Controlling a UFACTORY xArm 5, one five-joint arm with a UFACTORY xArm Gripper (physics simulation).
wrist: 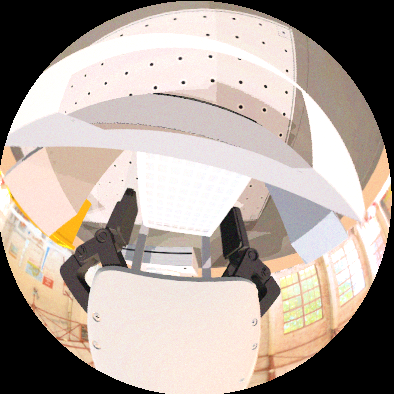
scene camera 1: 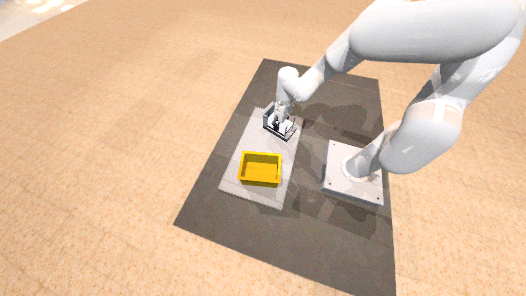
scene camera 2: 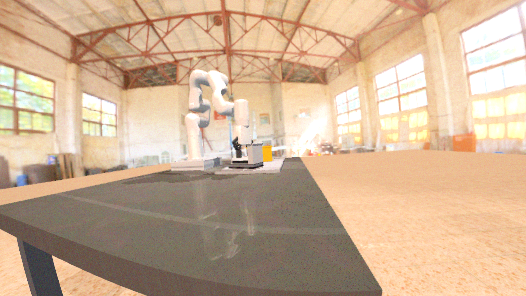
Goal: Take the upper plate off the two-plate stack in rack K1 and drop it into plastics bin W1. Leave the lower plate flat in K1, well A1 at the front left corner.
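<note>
Rack K1 (scene camera 1: 266, 121) (scene camera 2: 256, 156) (wrist: 175, 132) is a grey holder with upright walls and corner posts on a dark base. A white plate top with a grid of wells (wrist: 190, 195) shows inside it in the wrist view; it looks flat. The layers below are hidden, so I cannot tell the two plates apart, nor see well A1. My gripper (scene camera 1: 279, 125) (scene camera 2: 238, 151) (wrist: 182, 207) is open and points down into the rack. In the wrist view, its black fingers stand at either side of the plate and hold nothing. Plastics bin W1 (scene camera 1: 260, 171) (scene camera 2: 267, 153) (wrist: 76, 226) is yellow, upright and open-topped, with no plate showing inside.
The rack and bin stand on a white perforated board (scene camera 1: 232, 182) (wrist: 195, 67) on the dark table (scene camera 1: 220, 227) (scene camera 2: 200, 200). The rack's walls and posts rise close around my fingers. The robot's base plate (scene camera 1: 335, 172) (scene camera 2: 187, 165) is beside the board.
</note>
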